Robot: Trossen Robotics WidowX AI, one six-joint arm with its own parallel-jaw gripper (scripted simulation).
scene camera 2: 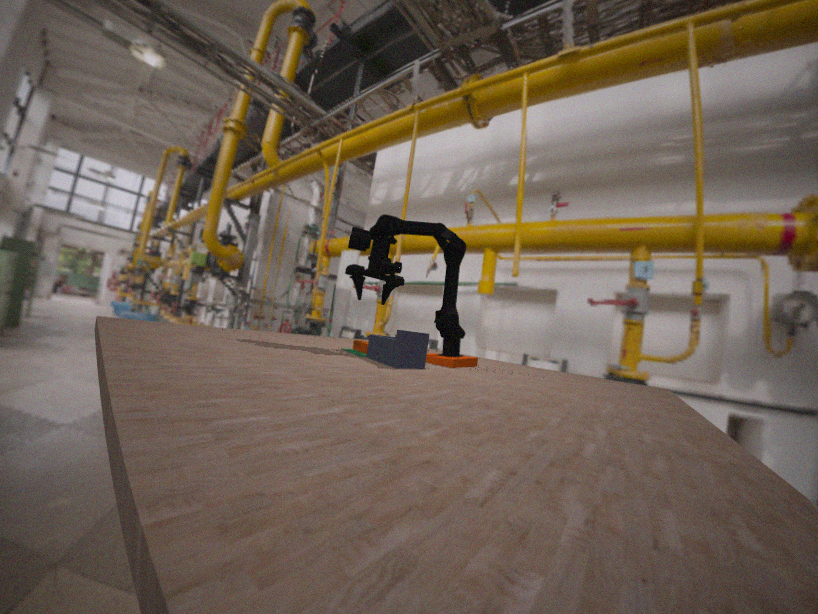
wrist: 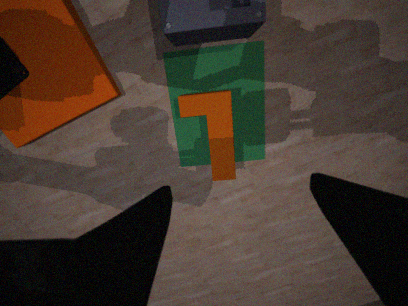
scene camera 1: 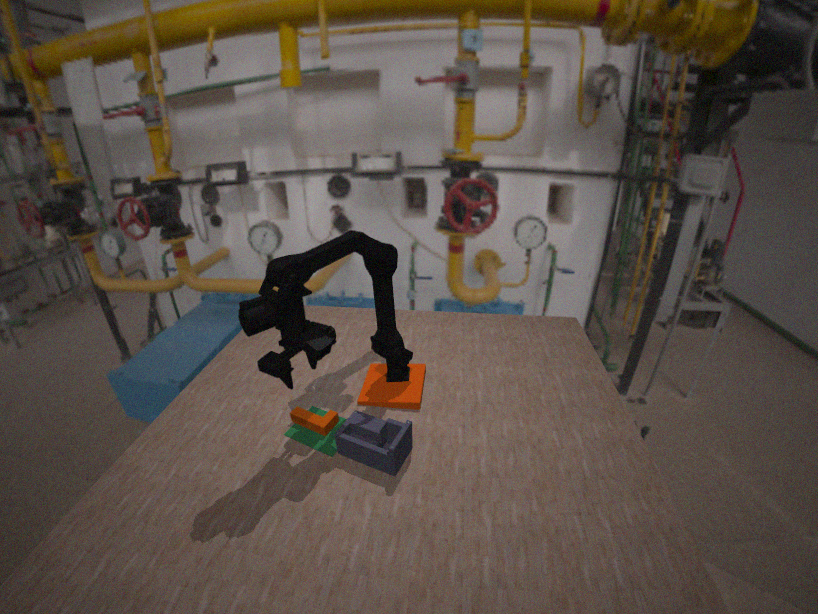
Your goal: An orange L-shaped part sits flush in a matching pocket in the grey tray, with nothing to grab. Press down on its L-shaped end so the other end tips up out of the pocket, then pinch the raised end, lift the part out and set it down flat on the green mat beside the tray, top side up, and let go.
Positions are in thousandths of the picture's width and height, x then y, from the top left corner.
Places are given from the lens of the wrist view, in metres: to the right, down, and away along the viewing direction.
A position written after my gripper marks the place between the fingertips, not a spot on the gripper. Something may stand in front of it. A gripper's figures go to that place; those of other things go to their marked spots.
my gripper (wrist: 587,613): 0.02, 0.02, 0.11
orange L-shaped part (wrist: 533,345): 0.01, -0.05, 0.22
green mat (wrist: 587,221): 0.04, -0.10, 0.23
The marked spots on the orange L-shaped part and the green mat are 0.06 m apart.
